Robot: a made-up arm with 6 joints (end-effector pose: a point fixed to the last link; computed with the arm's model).
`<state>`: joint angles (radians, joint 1 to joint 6).
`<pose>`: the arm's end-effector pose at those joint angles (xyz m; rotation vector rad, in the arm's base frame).
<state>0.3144 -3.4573 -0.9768 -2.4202 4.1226 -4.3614</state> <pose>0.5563 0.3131 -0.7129 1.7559 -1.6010 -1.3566</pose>
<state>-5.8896 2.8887 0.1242 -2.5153 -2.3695 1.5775</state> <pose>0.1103 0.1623 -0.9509 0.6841 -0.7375 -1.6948</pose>
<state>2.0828 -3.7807 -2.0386 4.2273 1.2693 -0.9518</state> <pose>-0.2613 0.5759 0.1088 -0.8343 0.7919 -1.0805</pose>
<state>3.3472 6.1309 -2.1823 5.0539 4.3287 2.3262</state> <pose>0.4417 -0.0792 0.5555 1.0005 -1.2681 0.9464</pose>
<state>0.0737 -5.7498 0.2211 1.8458 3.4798 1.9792</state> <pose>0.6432 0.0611 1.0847 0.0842 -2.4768 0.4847</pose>
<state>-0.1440 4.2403 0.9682 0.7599 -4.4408 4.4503</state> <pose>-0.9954 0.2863 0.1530 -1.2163 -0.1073 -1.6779</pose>
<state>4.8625 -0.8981 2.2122 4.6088 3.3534 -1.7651</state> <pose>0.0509 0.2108 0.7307 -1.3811 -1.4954 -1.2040</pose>
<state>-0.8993 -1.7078 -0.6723 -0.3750 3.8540 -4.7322</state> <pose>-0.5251 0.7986 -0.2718 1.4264 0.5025 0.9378</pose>
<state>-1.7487 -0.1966 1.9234 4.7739 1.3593 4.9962</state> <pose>-0.1385 -0.3673 0.8068 -0.1009 -1.6614 0.1258</pose>
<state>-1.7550 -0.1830 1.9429 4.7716 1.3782 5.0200</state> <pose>-0.1420 -0.3704 0.7919 -0.1148 -1.6609 0.0964</pose>
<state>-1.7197 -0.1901 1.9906 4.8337 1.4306 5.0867</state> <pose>-0.1266 -0.3571 0.7635 -0.1718 -1.7121 0.0908</pose>
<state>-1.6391 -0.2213 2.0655 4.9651 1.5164 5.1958</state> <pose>-0.0923 -0.3225 0.7235 -0.2723 -1.8093 0.0923</pose>
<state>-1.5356 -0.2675 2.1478 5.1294 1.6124 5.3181</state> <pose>-0.0537 -0.2729 0.6825 -0.3828 -1.9157 0.0739</pose>
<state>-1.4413 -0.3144 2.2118 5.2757 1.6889 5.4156</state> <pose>-0.0248 -0.2250 0.6526 -0.4645 -2.0008 0.0421</pose>
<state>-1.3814 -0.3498 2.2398 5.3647 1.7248 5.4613</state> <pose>-0.0101 -0.1953 0.6403 -0.4993 -2.0598 0.0299</pose>
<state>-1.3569 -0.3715 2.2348 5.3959 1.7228 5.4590</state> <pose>-0.0049 -0.1856 0.6435 -0.4966 -2.1006 0.0520</pose>
